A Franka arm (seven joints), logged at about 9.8 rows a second.
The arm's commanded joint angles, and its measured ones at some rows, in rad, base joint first. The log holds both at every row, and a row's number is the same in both.
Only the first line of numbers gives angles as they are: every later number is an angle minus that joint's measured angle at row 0.
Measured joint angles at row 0:
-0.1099, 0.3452, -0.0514, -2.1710, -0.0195, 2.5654, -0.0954
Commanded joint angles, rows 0 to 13:
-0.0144, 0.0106, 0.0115, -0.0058, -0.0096, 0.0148, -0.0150
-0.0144, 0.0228, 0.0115, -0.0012, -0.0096, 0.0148, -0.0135
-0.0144, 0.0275, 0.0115, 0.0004, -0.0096, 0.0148, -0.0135
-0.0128, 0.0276, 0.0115, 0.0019, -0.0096, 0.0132, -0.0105
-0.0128, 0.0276, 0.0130, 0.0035, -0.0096, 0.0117, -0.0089
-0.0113, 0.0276, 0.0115, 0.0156, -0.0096, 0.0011, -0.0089
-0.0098, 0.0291, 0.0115, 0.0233, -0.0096, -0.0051, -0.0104
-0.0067, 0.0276, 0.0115, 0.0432, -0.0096, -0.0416, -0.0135
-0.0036, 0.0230, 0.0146, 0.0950, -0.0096, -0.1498, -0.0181
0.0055, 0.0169, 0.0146, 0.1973, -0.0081, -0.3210, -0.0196
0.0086, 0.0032, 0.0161, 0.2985, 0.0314, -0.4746, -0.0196
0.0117, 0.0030, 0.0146, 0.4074, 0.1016, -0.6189, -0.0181
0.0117, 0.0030, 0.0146, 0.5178, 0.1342, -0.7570, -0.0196
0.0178, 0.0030, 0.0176, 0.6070, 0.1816, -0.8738, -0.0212
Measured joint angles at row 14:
0.0118, -0.0035, 0.0152, 0.4961, 0.1327, -0.7516, -0.0121
